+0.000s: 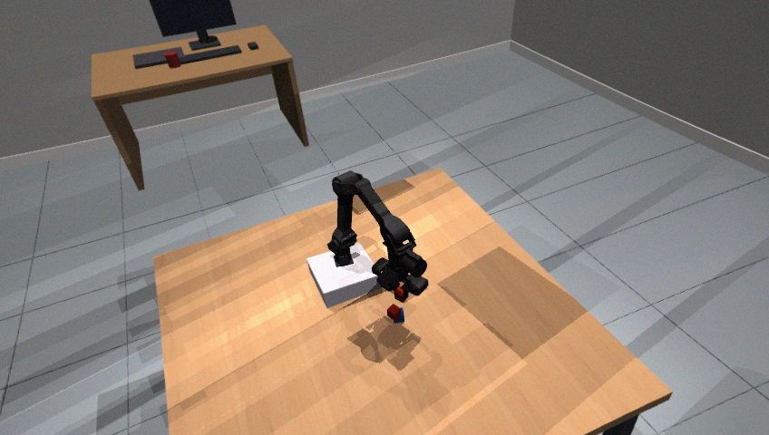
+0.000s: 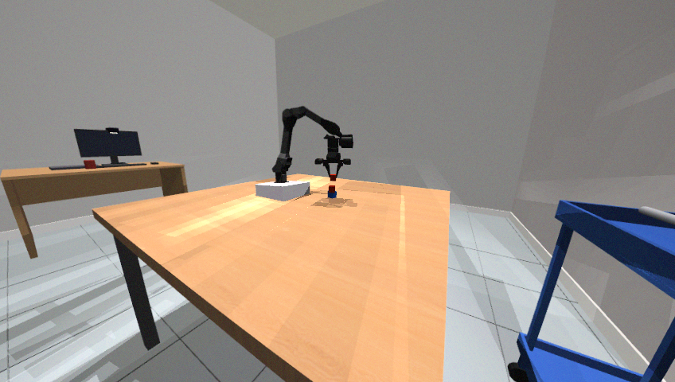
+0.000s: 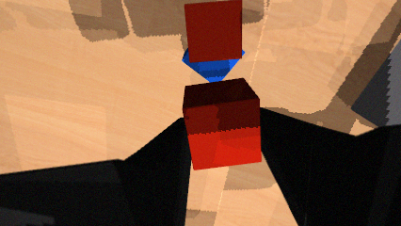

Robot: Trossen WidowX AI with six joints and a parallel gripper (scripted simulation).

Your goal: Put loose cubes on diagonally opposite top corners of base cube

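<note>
Now: the blue base cube 1 cm ahead of my gripper tip, 2 cm to the right of it and 9 cm below it. Also, from my gripper tip: red cube (right at my gripper tip).
</note>
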